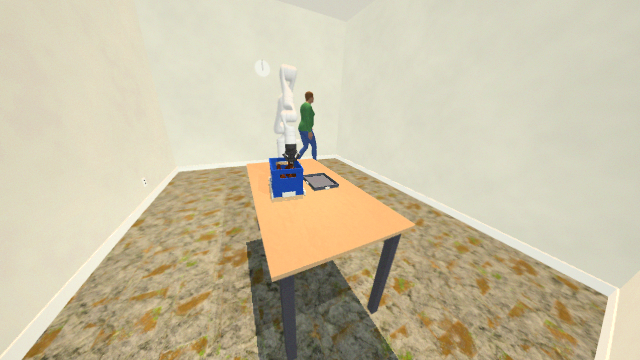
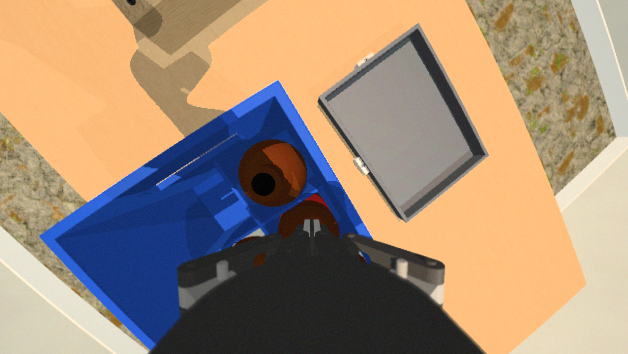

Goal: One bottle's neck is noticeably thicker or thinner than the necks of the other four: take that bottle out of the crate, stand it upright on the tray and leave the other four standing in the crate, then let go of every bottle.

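Frame: origin at the arm's base, x ahead, y left, z up, level; metres.
Where they show: gripper, fingertip midpoint: (image 1: pixel 292 167) (image 2: pixel 311 229).
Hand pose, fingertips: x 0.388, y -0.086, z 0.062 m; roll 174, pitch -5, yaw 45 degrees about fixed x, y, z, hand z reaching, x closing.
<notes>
After its pixels a point has its place.
The blue crate (image 1: pixel 287 187) {x 0.529, y -0.182, z -0.011 m} (image 2: pixel 125 265) {x 0.291, y -0.205, z 0.083 m} stands on the table with brown bottles inside. One bottle (image 2: pixel 280 162) {x 0.323, y -0.061, z 0.057 m} stands in a corner cell with its dark mouth visible. A second bottle (image 2: pixel 295 215) {x 0.373, y -0.093, z 0.039 m} is beside it, under the fingertips; its shoulder shows and its neck is hidden by the gripper. Part of another bottle (image 2: pixel 245 242) shows left of the fingers. The remaining bottles are mostly hidden, and neck widths cannot be compared. My gripper (image 1: pixel 290 162) {x 0.388, y -0.086, z 0.062 m} (image 2: pixel 311 229) {x 0.388, y -0.086, z 0.062 m} is over the crate, pointing down, fingertips together with nothing between them. The grey tray (image 1: pixel 320 181) {x 0.436, y 0.121, z -0.065 m} (image 2: pixel 400 125) {x 0.421, y 0.112, z -0.065 m} beside the crate holds no bottle.
The crate's raised walls and inner dividers surround the bottles. The wooden table (image 1: pixel 330 220) {x 0.863, y -0.098, z -0.070 m} (image 2: pixel 480 235) {x 0.715, y 0.102, z -0.070 m} extends beyond the crate and tray. A person (image 1: pixel 307 122) in a green top stands behind the table, near the arm (image 1: pixel 287 100) {x 0.324, y -0.083, z 0.484 m}.
</notes>
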